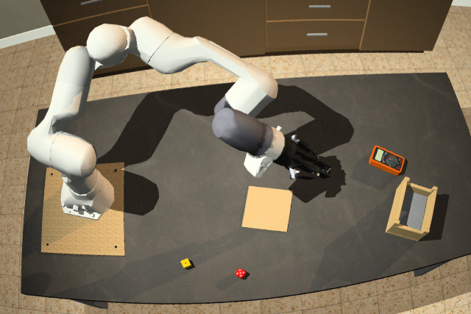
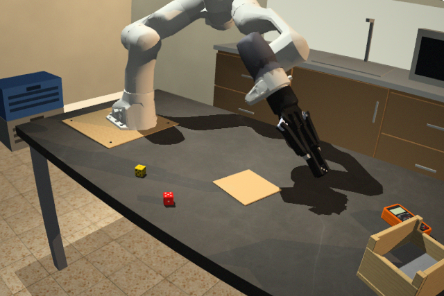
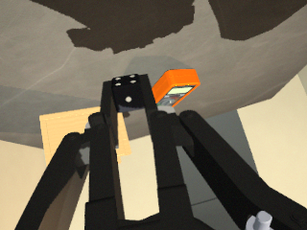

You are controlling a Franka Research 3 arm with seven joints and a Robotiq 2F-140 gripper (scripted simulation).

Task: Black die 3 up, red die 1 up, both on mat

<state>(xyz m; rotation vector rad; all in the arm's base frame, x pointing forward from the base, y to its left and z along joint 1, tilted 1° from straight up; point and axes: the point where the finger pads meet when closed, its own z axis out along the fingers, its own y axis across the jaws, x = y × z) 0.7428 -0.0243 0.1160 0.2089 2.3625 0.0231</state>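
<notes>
The tan mat lies 170 mm behind my hand, 110 mm below it and 70 mm to the right of it. Round my hand: black die (20 mm below, 20 mm ahead); wooden box (310 mm ahead, 170 mm to the right, 60 mm below); orange multimeter (270 mm ahead, 100 mm below, 40 mm to the left).
</notes>
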